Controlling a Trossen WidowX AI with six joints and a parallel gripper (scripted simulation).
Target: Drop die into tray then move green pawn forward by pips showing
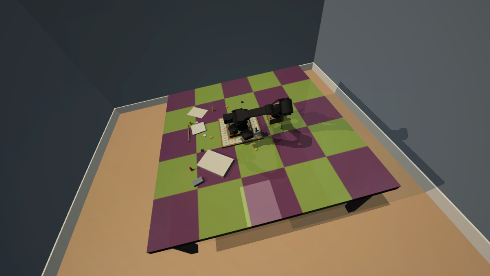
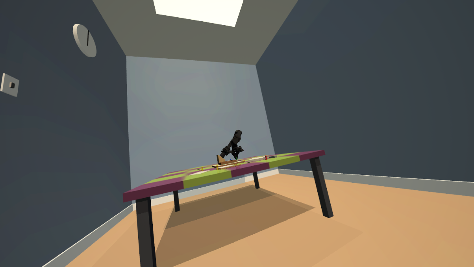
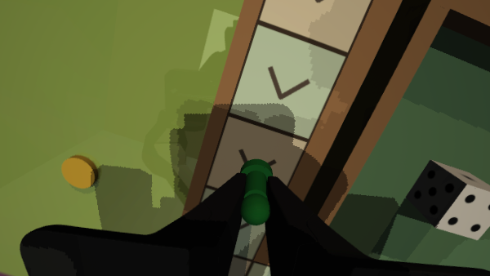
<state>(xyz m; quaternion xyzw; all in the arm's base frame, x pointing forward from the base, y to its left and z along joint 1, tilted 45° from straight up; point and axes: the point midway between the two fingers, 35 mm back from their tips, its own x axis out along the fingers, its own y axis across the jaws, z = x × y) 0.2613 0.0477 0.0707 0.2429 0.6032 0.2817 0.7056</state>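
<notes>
Now: the green pawn 10 mm above my gripper tip. Also, from my gripper tip: blue pawn (90 mm behind, 30 mm to the right, 10 mm below); white pad (230 mm ahead, 110 mm to the left, 30 mm below); white die (100 mm to the right, 10 mm below, 10 mm ahead).
</notes>
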